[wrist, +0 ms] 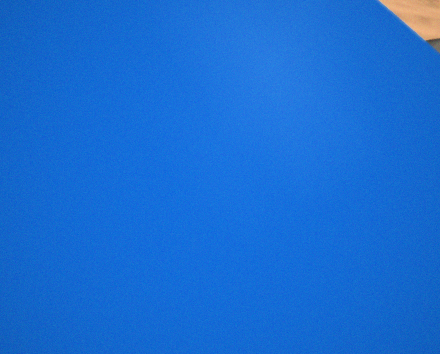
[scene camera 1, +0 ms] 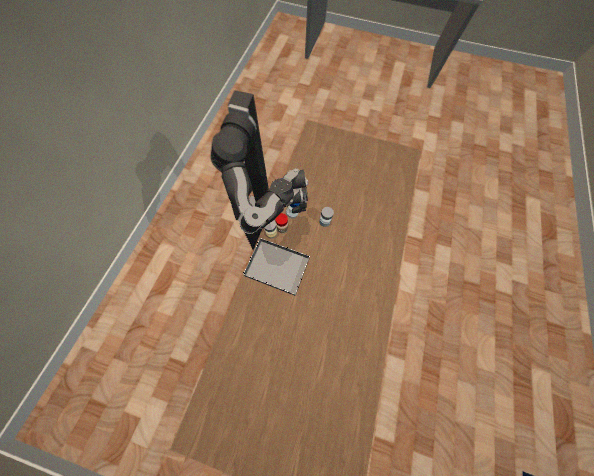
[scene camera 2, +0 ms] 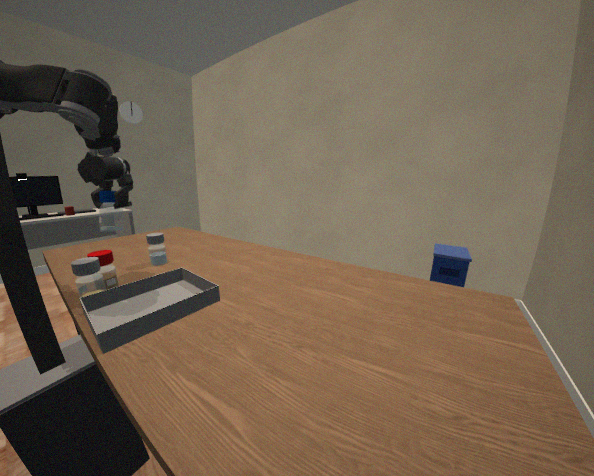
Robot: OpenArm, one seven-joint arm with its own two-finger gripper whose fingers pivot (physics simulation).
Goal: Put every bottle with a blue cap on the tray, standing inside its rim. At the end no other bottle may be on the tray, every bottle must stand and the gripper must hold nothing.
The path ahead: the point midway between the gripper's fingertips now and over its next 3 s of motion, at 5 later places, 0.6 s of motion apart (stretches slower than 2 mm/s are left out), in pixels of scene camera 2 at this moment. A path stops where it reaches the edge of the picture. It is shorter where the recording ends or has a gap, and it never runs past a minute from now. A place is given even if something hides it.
My gripper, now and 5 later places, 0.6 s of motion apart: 115, 207; 115, 207; 156, 214; 154, 268; 163, 269; 166, 275
